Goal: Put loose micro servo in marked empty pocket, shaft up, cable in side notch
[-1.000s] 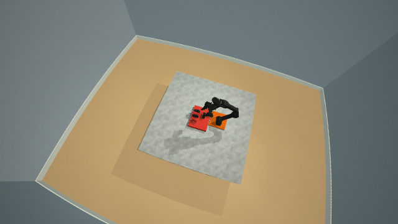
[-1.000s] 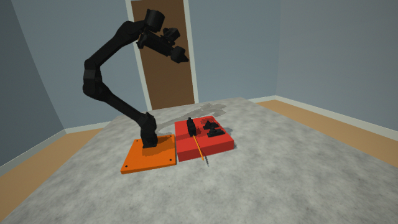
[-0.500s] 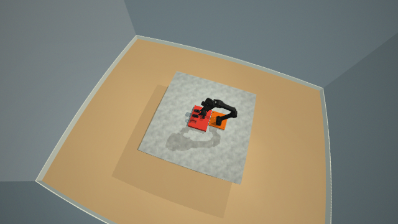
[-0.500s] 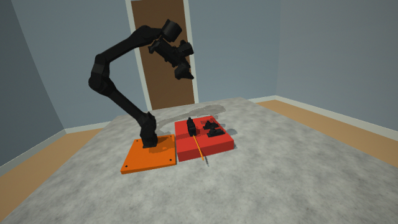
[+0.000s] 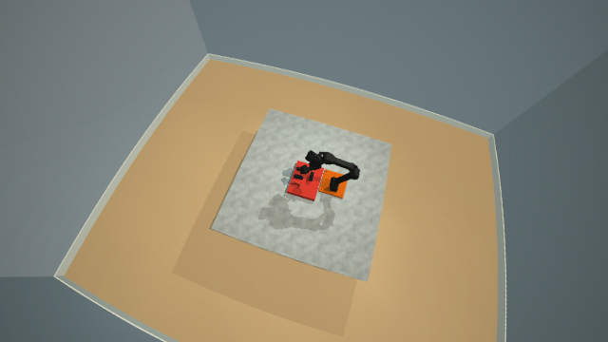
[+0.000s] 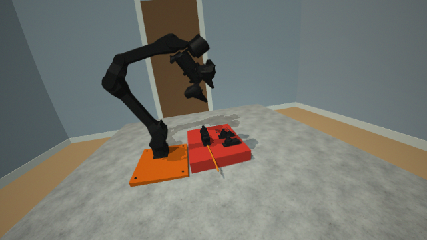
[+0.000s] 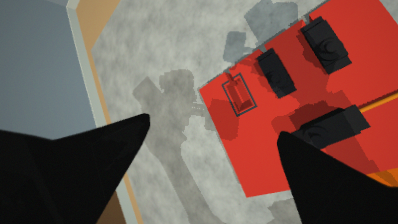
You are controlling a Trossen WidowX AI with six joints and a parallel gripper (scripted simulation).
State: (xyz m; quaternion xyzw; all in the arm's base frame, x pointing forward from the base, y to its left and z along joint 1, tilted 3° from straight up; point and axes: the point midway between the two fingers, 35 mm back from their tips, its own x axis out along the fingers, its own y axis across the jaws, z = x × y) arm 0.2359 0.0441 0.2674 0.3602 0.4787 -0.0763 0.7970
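Right now my gripper tip is 60 mm past the deck, 30 mm to the left of it and 230 mm above it.
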